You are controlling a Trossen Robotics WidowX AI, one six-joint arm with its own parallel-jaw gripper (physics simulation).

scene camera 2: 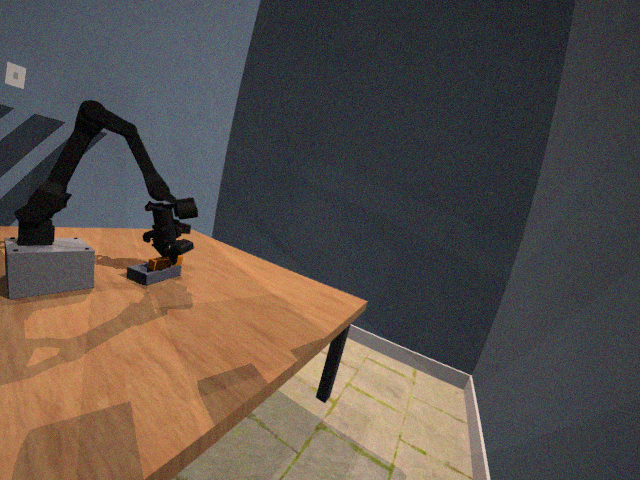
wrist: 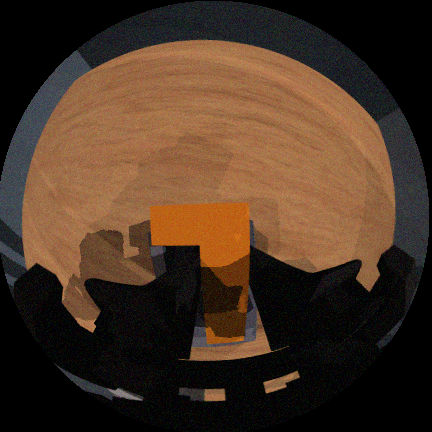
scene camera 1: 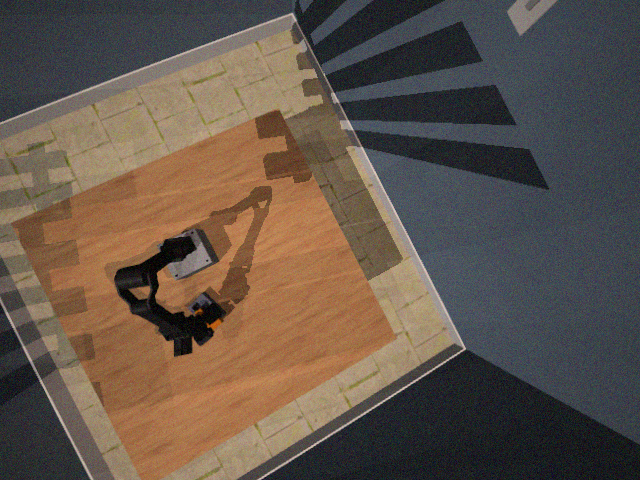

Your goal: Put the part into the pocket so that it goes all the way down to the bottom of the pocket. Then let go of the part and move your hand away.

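Frame: origin at the arm's base, x ahead, y left, z up, level; centimetres.
Where they show: gripper, fingertip midpoint: [scene camera 2: 171, 262] [wrist: 221, 249] [scene camera 1: 210, 322]; arm's base, link origin: [scene camera 2: 35, 242] [scene camera 1: 185, 246].
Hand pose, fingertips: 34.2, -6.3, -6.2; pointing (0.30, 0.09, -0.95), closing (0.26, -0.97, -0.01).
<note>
Things, the pixels of their centre, and the offset from my fingertips, as dx, dy, dz. Level surfaces: height alone.
- orange L-shaped part, body centre: [wrist: 202, 281] [scene camera 2: 163, 260] [scene camera 1: 209, 316] -2.5, +0.9, +0.7
- blue-grey block with the pocket, body centre: [wrist: 208, 292] [scene camera 2: 155, 271] [scene camera 1: 207, 310] -5.3, -0.1, -2.5
- wooden table, surface height: dz -4.3
The orange L-shaped part [scene camera 1: 215, 324] [scene camera 2: 158, 264] [wrist: 220, 227] is held level over the blue-grey block with the pocket [scene camera 1: 205, 296] [scene camera 2: 163, 277] [wrist: 158, 259]. In scene camera 2 the part shows above the block's rim; whether its underside is inside the pocket is hidden. In the wrist view the part's long leg lines up roughly with the block's sides, and strips of the block show left, right and below it. My gripper [scene camera 1: 210, 313] [scene camera 2: 173, 259] [wrist: 221, 249] points down and is shut on the long leg. The pocket floor is hidden.
The block stands on the wooden table [scene camera 1: 289, 289] [scene camera 2: 232, 294] [wrist: 210, 100]. The grey box-shaped base [scene camera 1: 199, 263] [scene camera 2: 51, 271] of the arm stands beside it. The arm's shadow falls across the table. The table's edge and a dark leg [scene camera 2: 333, 364] show in scene camera 2.
</note>
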